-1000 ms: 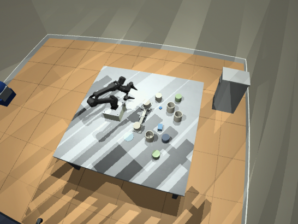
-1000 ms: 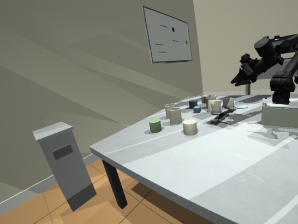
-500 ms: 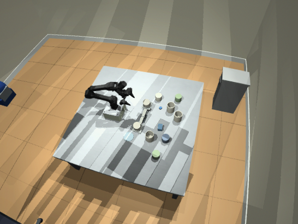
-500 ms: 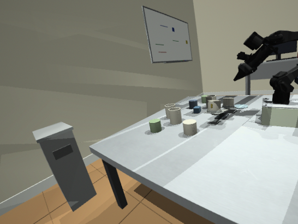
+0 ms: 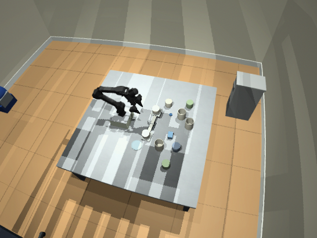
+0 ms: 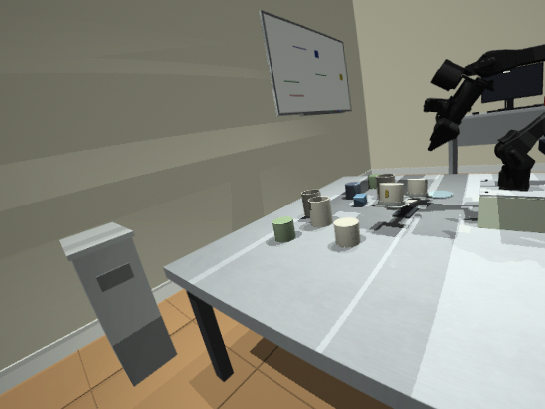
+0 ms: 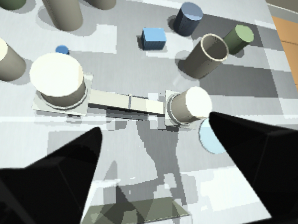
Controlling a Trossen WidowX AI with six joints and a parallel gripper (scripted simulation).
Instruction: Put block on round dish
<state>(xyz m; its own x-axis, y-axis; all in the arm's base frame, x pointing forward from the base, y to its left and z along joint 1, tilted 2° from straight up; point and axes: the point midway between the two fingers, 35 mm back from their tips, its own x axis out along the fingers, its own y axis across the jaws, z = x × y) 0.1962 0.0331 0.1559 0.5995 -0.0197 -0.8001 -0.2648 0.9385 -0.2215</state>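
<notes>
My gripper tip is 19 cm above the small teal block, 11 cm to the left of it and 9 cm short of it. The rest, counted from my gripper tip: round pale blue dish 23 cm to the right, 23 cm below, 5 cm ahead; blue block 29 cm ahead, 21 cm below, 1 cm to the right; blue cylinder 38 cm ahead, 19 cm below, 13 cm to the right.
</notes>
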